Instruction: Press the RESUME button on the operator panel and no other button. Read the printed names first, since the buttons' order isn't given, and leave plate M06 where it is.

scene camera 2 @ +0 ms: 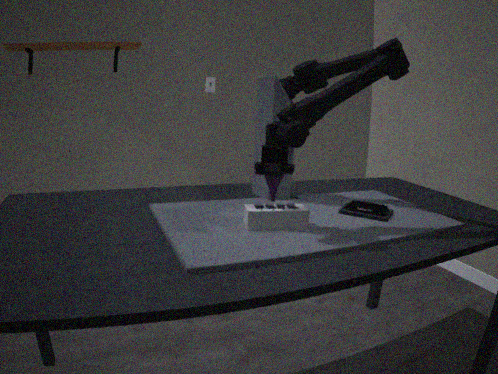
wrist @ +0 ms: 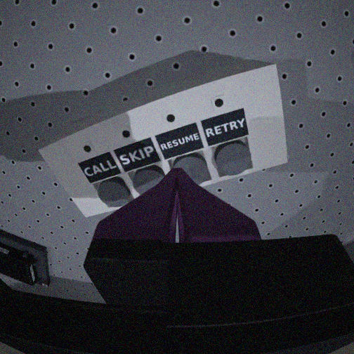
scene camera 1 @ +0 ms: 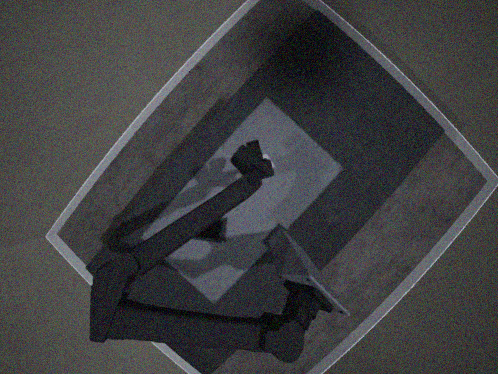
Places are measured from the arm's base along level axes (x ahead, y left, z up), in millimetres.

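Pixels of known places: gripper, fingertip midpoint: [scene camera 2: 273, 201]; arm's base at its link origin: [scene camera 2: 277, 94] [scene camera 1: 307, 292].
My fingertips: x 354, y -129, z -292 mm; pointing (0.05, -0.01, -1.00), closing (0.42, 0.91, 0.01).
Ahead of a thing's pixels: the offset from my fingertips to its top centre. Level surfaces: height alone.
The white operator panel @(12 mm ahead, 7 mm left, 12 mm down) [scene camera 2: 277, 220] [wrist: 265, 95] shows four printed names in the wrist view, left to right: CALL, SKIP, RESUME, RETRY. Below each is a round grey button: the CALL button [wrist: 113, 192], the SKIP button [wrist: 148, 176], the RESUME button [wrist: 194, 163] and the RETRY button [wrist: 233, 158]. My gripper [scene camera 2: 273, 199] [wrist: 176, 176] is shut and empty. In the wrist view its purple tips cover the lower left part of the RESUME button; contact is not clear. A dark flat plate @(53 mm back, 351 mm left, 42 mm down) [scene camera 1: 215, 230] [scene camera 2: 366, 210] [wrist: 22, 258] lies apart from the panel; its print is unreadable.
The panel and dark plate stand on a light perforated board @(68 mm down) [scene camera 1: 310, 165] [scene camera 2: 200, 245] on the dark table @(81 mm down) [scene camera 2: 100, 270]. A tall grey upright [scene camera 2: 265, 105] stands behind the gripper. The arm's links reach over the board in the overhead view.
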